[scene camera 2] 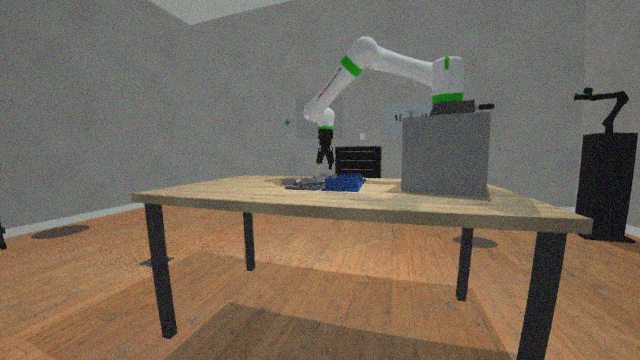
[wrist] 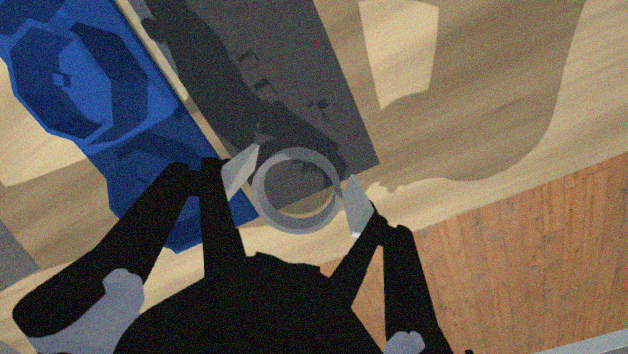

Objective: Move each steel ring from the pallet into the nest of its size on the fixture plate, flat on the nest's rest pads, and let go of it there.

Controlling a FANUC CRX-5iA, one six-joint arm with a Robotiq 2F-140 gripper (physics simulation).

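Places are measured from the arm's base along level axes (x up, y right, z ahead), in metres.
Pixels of known places: gripper, fingertip midpoint: (scene camera 2: 324, 174) (wrist: 302, 171); arm's base at its link origin: (scene camera 2: 447, 115).
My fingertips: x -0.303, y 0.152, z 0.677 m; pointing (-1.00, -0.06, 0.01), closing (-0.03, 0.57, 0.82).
Ahead of a thing's pixels: the offset from my fingertips to its top centre. "*": to the spot under its first point. Level surfaces: height alone.
My gripper (scene camera 2: 325, 163) (wrist: 302, 171) is open and hangs a little above the left end of the dark grey fixture plate {* dx -0.012, dy -0.339, dz -0.029 m} (scene camera 2: 301, 183) (wrist: 281, 53). In the wrist view a steel ring {dx +0.007, dy +0.025, dz -0.016 m} (wrist: 298, 223) shows between the two grey fingertips, over the plate's near corner. The fingertips stand just outside its rim, and I cannot tell whether they touch it. The blue pallet (scene camera 2: 344, 182) (wrist: 153, 119) lies right beside the plate. The two octagonal pockets in the wrist view hold no ring. The nest's rest pads under the ring are mostly hidden.
The plate and pallet lie on a wooden table {dx -0.030 m} (scene camera 2: 268, 196). The arm stands on a grey pedestal block (scene camera 2: 445, 154) at the table's right. A black cabinet (scene camera 2: 358, 161) stands behind the table, and a black stand with a small arm (scene camera 2: 606, 183) is at the far right.
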